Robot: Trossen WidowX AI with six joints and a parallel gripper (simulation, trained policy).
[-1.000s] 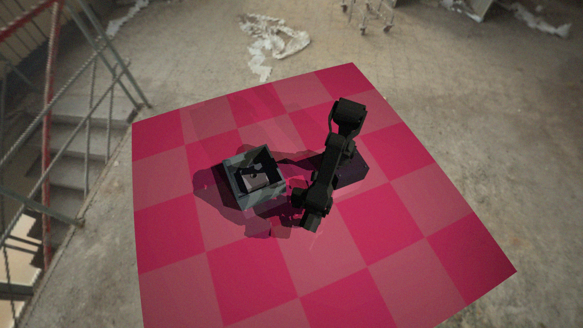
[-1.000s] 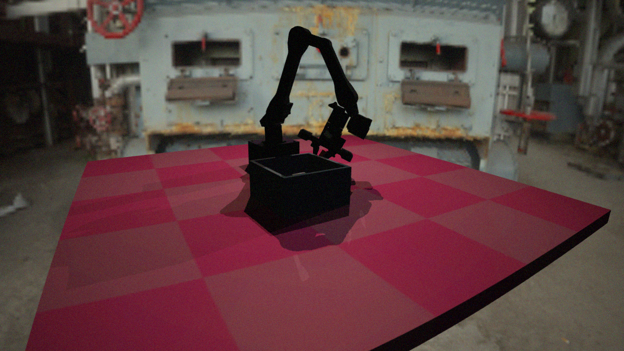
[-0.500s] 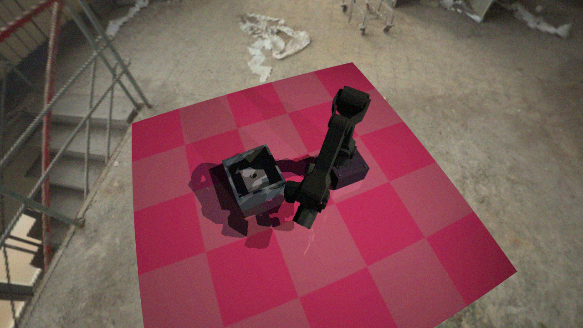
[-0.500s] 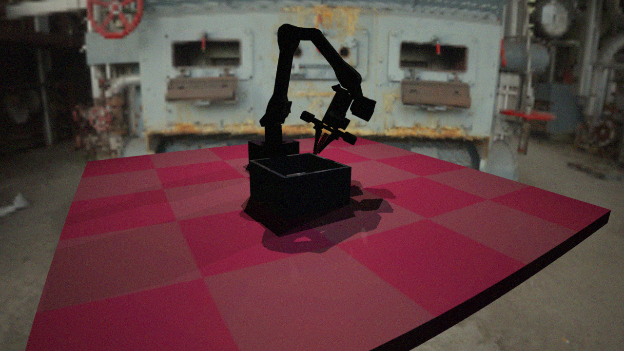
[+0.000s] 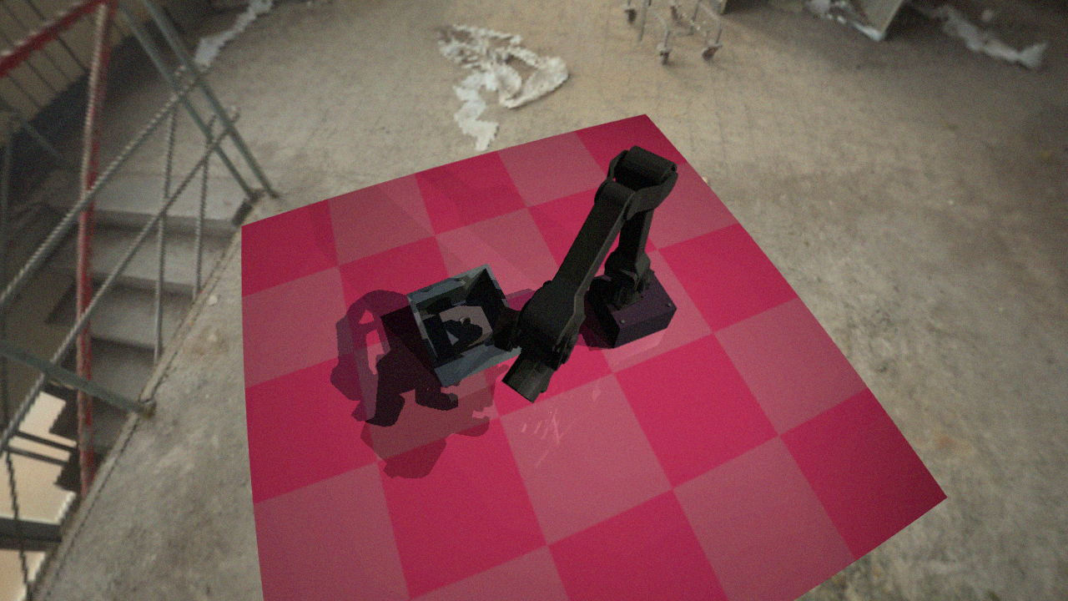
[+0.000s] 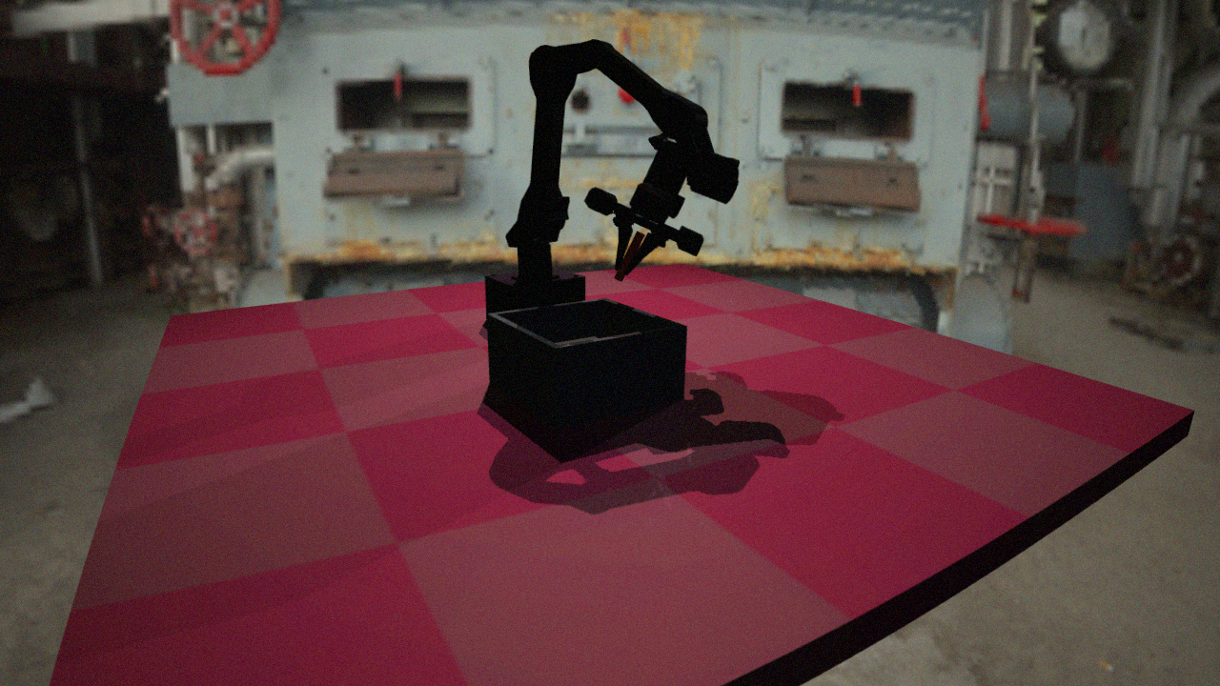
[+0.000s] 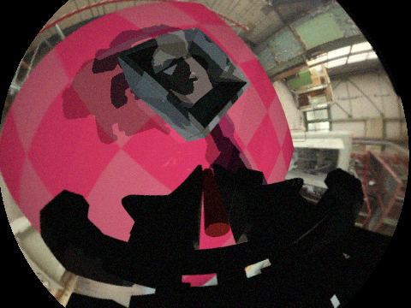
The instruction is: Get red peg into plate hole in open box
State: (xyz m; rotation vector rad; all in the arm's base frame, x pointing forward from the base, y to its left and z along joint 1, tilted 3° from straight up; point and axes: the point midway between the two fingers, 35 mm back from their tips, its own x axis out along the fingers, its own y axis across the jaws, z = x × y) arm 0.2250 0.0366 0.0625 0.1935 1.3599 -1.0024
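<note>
Now: gripper tip 140 mm to the left of the grey plate, 100 mm short of it and 80 mm above it. Round my gripper tip: box (140 mm to the right, 100 mm below, 100 mm ahead); then red peg (20 mm to the left, 20 mm above).
</note>
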